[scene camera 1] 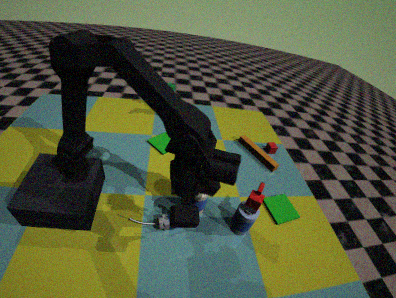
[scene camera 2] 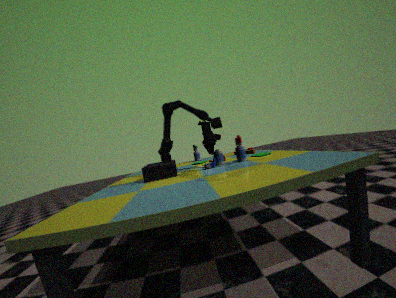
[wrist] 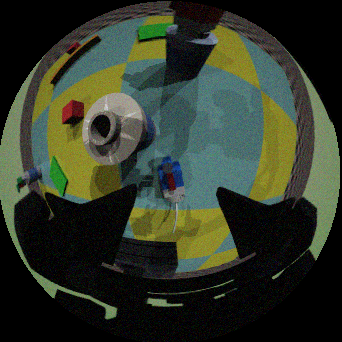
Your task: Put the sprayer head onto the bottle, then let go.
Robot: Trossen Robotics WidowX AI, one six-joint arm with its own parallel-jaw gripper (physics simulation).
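Where they show: gripper, fingertip midpoint: (scene camera 2: 211, 154) (wrist: 178, 189); arm's base, link origin: (scene camera 1: 76, 173) (scene camera 2: 166, 161) (wrist: 133, 267).
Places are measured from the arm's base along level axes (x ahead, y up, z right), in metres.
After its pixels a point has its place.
Observation:
The blue sprayer head (wrist: 170, 176) @[x 0.288, y -0.045, z 0.126 m] with a white collar and thin white tube lies on its side on the table. In scene camera 1, its collar (scene camera 1: 162, 221) @[x 0.246, y -0.055, z 0.137 m] shows, and the rest is hidden behind my gripper. The open bottle (scene camera 1: 201, 205) @[x 0.362, y -0.035, z 0.106 m] (scene camera 2: 218, 158) @[x 0.342, y -0.044, z 0.104 m] (wrist: 131, 116) @[x 0.359, y 0.005, z 0.098 m] stands upright, with a pale shoulder, an open neck and a blue band; my arm hides most of it in scene camera 1. My gripper (scene camera 1: 186, 211) @[x 0.290, y -0.005, z 0.133 m] (wrist: 178, 189) @[x 0.290, y -0.005, z 0.133 m] is open and empty. In the wrist view the sprayer head shows between and beyond the fingertips, and the bottle beyond the left fingertip.
Another bottle (scene camera 1: 243, 220) @[x 0.461, y -0.010, z 0.182 m] (scene camera 2: 240, 153) @[x 0.466, y -0.035, z 0.186 m] (wrist: 188, 59) @[x 0.452, y -0.030, z 0.156 m] with a red head stands nearby. A bottle (scene camera 2: 196, 154) @[x 0.309, y -0.021, z -0.466 m] (wrist: 33, 174) @[x 0.316, y -0.040, z -0.465 m] with a green top stands farther off. Green plates (scene camera 1: 281, 208) (wrist: 58, 176), an orange bar (scene camera 1: 257, 153) @[x 0.676, y -0.067, z -0.153 m] (wrist: 75, 59) and red cubes (scene camera 1: 271, 147) (wrist: 73, 111) lie around.

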